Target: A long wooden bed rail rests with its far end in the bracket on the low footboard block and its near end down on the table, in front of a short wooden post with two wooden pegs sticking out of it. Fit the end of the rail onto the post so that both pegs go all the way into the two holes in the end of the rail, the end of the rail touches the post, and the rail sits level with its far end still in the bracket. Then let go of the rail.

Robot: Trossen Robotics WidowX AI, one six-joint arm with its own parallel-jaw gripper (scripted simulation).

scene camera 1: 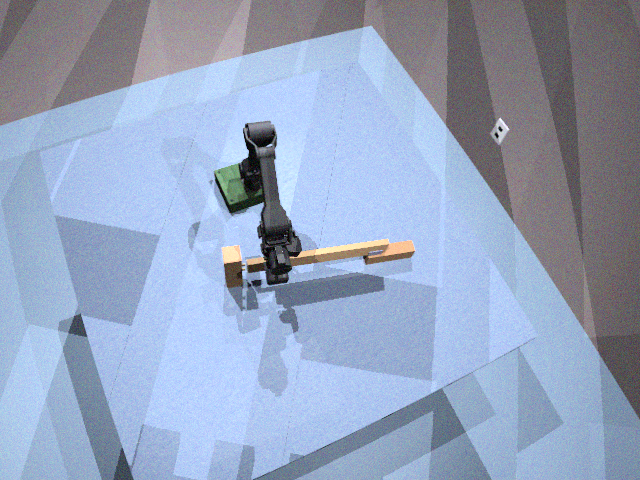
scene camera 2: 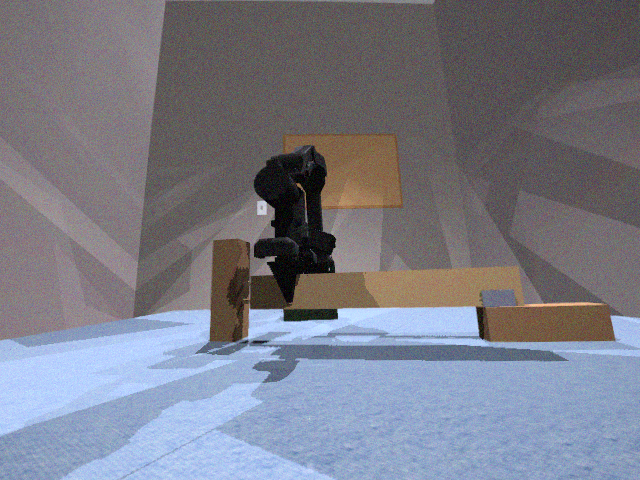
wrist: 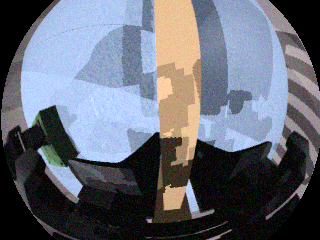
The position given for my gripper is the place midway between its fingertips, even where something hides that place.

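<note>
My gripper (scene camera 2: 291, 302) is visible, also in the wrist view (wrist: 168, 135). A wooden rail (scene camera 2: 437, 288) is visible, and scene camera 1 (scene camera 1: 359, 249) shows the rail too.
</note>
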